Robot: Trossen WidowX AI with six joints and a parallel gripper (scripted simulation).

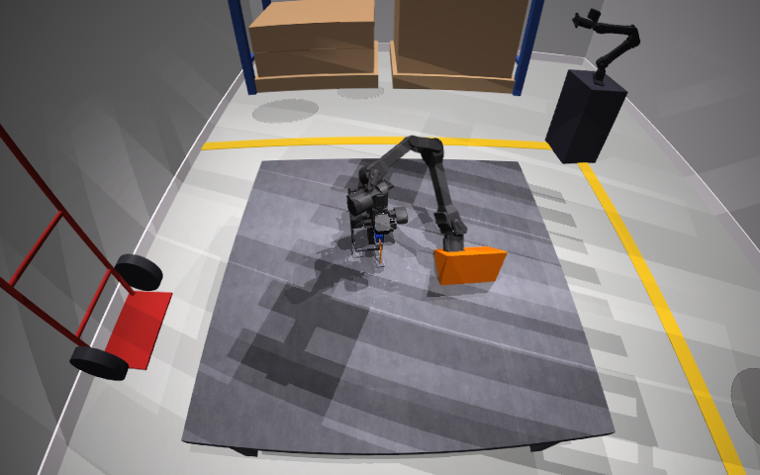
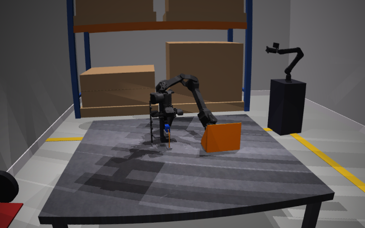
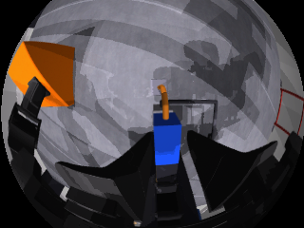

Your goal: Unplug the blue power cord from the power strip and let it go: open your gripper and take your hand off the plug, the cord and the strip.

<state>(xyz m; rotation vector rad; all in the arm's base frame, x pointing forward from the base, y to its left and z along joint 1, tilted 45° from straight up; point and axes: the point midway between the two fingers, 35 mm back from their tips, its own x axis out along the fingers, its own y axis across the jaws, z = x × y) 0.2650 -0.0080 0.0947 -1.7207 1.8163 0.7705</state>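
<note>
Now: gripper tip 3 cm to the left of the blue plug and 1 cm above it.
</note>
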